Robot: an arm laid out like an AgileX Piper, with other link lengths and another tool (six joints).
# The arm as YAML. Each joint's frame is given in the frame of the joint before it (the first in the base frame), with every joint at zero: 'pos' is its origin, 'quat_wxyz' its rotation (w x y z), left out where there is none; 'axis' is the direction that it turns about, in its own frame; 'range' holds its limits. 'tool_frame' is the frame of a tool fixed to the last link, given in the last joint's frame.
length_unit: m
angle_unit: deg
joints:
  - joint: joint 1
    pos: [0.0, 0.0, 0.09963]
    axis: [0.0, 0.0, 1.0]
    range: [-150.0, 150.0]
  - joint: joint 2
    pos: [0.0, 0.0, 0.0]
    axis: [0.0, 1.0, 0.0]
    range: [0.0, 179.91]
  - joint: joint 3
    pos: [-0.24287, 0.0, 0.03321]
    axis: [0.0, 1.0, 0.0]
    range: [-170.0, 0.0]
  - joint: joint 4
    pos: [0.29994, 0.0, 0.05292]
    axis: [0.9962, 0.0, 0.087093]
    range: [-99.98, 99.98]
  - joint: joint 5
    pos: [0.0, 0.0, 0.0]
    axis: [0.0, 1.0, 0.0]
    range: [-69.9, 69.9]
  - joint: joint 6
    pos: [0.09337, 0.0, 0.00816]
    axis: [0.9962, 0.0, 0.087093]
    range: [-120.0, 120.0]
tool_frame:
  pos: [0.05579, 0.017, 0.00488]
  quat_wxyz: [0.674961, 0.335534, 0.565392, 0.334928]
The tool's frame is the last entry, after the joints.
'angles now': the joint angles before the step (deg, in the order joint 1, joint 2, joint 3, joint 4, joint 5, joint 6). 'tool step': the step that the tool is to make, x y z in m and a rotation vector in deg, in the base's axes. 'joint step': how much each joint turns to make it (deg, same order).
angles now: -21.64, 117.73, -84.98, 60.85, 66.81, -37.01
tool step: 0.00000, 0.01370, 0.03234, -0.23, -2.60, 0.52
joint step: 1.60, -4.07, 0.00, 0.39, 0.17, 1.83
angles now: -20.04, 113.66, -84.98, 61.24, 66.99, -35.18
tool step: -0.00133, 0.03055, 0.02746, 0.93, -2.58, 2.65
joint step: 3.53, -3.28, 0.20, 1.52, 0.28, 0.97
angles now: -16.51, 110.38, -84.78, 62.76, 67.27, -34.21
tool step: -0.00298, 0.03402, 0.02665, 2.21, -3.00, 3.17
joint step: 3.87, -2.63, 0.00, 2.91, 0.39, 0.14
